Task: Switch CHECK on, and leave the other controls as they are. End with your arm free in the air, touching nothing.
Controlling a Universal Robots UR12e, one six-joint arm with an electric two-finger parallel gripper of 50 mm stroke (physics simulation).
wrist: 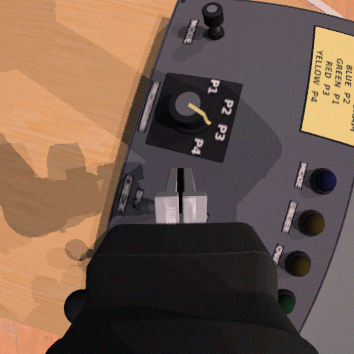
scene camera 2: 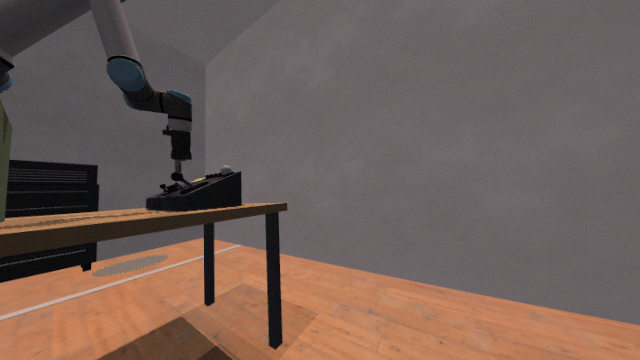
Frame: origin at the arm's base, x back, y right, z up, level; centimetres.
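Seen in the pictures: gripper, fingertip midpoint: (wrist: 180,181) (scene camera 2: 178,171).
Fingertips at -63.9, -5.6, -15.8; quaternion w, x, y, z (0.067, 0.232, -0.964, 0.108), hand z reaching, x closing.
Observation:
A point is followed by its place in that frame, as x, y, z.
The dark control panel (scene camera 2: 220,193) {-76.0, 15.6, -27.7} (wrist: 260,75) {-68.8, -21.3, -22.2} stands on the table. My gripper (scene camera 2: 178,171) {-63.9, -5.6, -15.8} (wrist: 180,181) {-63.9, -5.6, -15.8} points down close over it, fingers shut and empty. In the wrist view, a small toggle (wrist: 145,205) {-62.7, -1.9, -21.7} shows partly just left of the fingers, beside a blurred label (wrist: 125,194) {-60.3, -1.1, -27.6} at the panel's edge; whether this is CHECK I cannot read surely. The toggle's position and any contact with it are hidden or too small to tell. The rotary knob (wrist: 188,106) {-62.5, -13.3, -22.0} has its yellow pointer toward P3. The MODE stick (wrist: 214,20) {-60.8, -24.4, -21.5} stands beyond it.
A lever with a black ball (scene camera 2: 176,176) {-60.2, 12.8, -20.0} is close to the fingers in the scene view. Blue (wrist: 323,180) {-77.7, -11.8, -16.6}, amber (wrist: 311,223) {-78.3, -7.2, -16.6} (wrist: 298,263) {-79.1, -2.9, -16.6} and green (wrist: 286,301) {-80.2, 1.5, -16.5} round parts line the panel's right side. A yellow note (wrist: 330,85) {-76.3, -23.4, -18.4} and a pale dome (scene camera 2: 226,169) {-80.4, 11.2, -15.5} are on the panel.

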